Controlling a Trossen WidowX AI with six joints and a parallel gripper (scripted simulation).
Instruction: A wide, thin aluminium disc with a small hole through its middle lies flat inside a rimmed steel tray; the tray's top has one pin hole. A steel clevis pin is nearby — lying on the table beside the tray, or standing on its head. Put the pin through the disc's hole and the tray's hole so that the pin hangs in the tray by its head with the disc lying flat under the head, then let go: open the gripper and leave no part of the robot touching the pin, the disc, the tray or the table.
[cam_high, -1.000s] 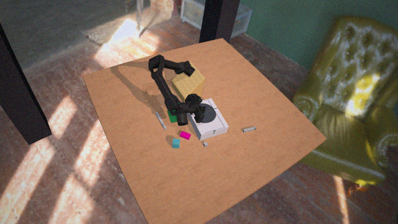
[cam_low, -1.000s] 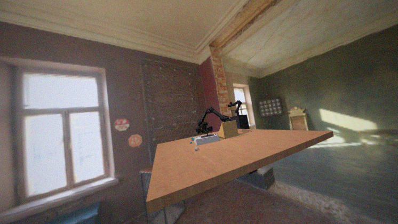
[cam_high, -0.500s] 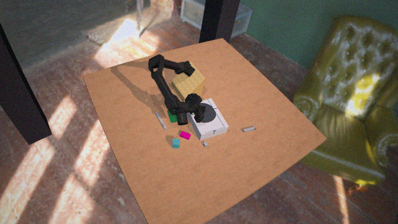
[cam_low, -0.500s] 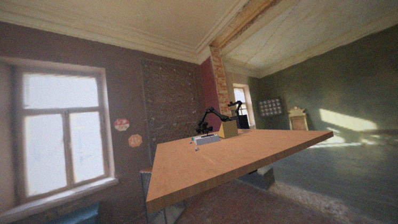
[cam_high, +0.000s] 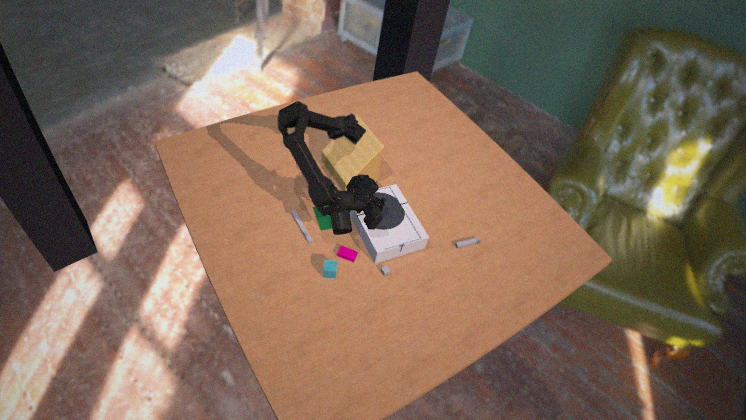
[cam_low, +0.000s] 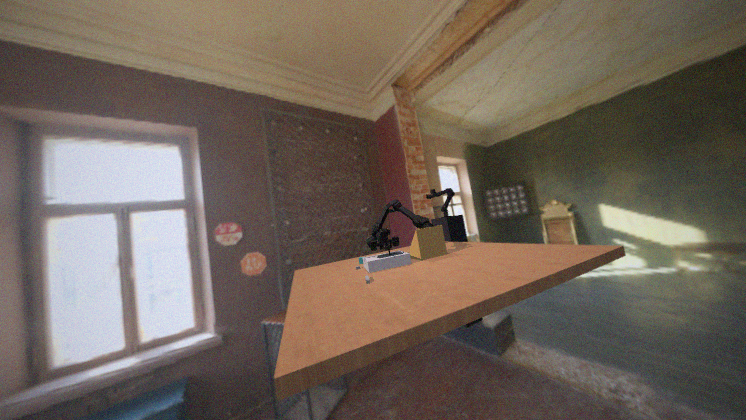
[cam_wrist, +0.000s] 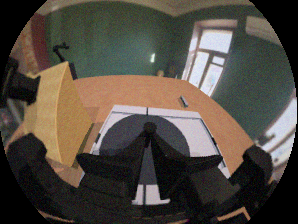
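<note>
The dark clevis pin is 10 mm below my gripper tip. Also, from my gripper tip: green tile (150 mm to the right, 110 mm behind, 90 mm below); dark grey disc (30 mm below); rimmed tray (40 mm below, 30 mm ahead).
</note>
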